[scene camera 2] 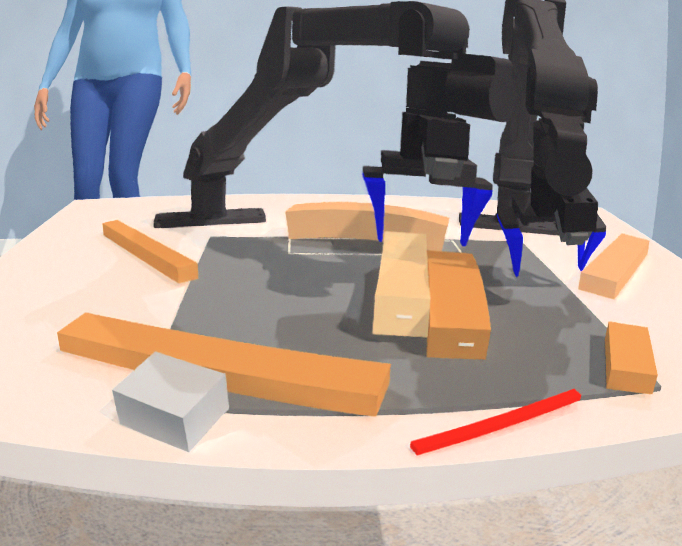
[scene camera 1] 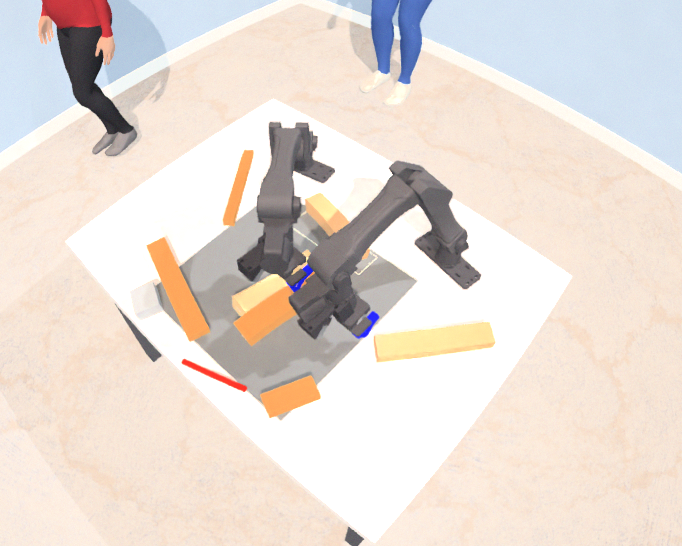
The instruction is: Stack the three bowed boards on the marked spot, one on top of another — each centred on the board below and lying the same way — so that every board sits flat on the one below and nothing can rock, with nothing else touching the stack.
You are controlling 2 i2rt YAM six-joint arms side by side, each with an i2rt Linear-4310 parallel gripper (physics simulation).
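Frame: origin at the left arm's base, x ahead, y left, z up, level; centimetres.
Seen in the pictures: left gripper, between the fingertips: [scene camera 2: 548,271] [scene camera 1: 351,323]; right gripper, between the fingertips: [scene camera 2: 422,242] [scene camera 1: 282,278]; left arm's base, origin of its link: [scene camera 1: 447,260]; right arm's base, origin of its link: [scene camera 2: 208,220] [scene camera 1: 303,165].
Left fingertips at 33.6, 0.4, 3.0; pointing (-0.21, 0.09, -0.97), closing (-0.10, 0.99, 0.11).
Pixels of each thing's top centre, then the offset from my left fingertips to it, as dx, dy, dz.
- pale orange bowed board, centre of its top: [scene camera 2: 370,206] [scene camera 1: 336,220] -15.4, -25.2, +2.9
- pale yellow bowed board, centre of its top: [scene camera 2: 404,260] [scene camera 1: 276,280] +7.8, -19.5, +2.6
- long orange bar, centre of its top: [scene camera 2: 203,350] [scene camera 1: 174,283] +28.7, -36.6, -0.3
- grey block, centre of its top: [scene camera 2: 167,376] [scene camera 1: 144,296] +37.4, -36.9, +1.4
- thin orange bar, centre of its top: [scene camera 2: 142,237] [scene camera 1: 238,181] -4.0, -57.6, -0.3
- red stick, centre of its top: [scene camera 2: 506,414] [scene camera 1: 212,374] +33.4, -9.6, -1.8
- short orange block, centre of its top: [scene camera 2: 631,346] [scene camera 1: 290,395] +22.2, +5.8, -0.2
- pale yellow bar, centre of its top: [scene camera 2: 620,254] [scene camera 1: 436,339] -13.0, +15.6, -0.4
A pale orange bowed board [scene camera 1: 325,213] [scene camera 2: 335,218] lies arched upward at the marked outline [scene camera 1: 366,266] [scene camera 2: 335,253], part of which shows in front of it. A pale yellow bowed board [scene camera 1: 257,294] [scene camera 2: 401,284] and an orange bowed board [scene camera 1: 264,317] [scene camera 2: 459,301] lie side by side on the grey mat; whether they touch is unclear. My right gripper [scene camera 1: 271,278] [scene camera 2: 423,243] is open and empty over their far part. My left gripper [scene camera 1: 339,333] [scene camera 2: 548,273] is open and empty, to the right of the orange board. The arms partly hide both grippers' fingers and the boards' far ends in scene camera 1.
A long orange bar [scene camera 1: 177,290] [scene camera 2: 255,366] and grey block [scene camera 1: 146,299] [scene camera 2: 170,392] lie at the left. A thin orange bar [scene camera 1: 237,187] [scene camera 2: 149,250], red stick [scene camera 1: 213,375] [scene camera 2: 494,422], short orange block [scene camera 1: 290,396] [scene camera 2: 630,352] and pale yellow bar [scene camera 1: 435,342] [scene camera 2: 614,264] lie around the mat.
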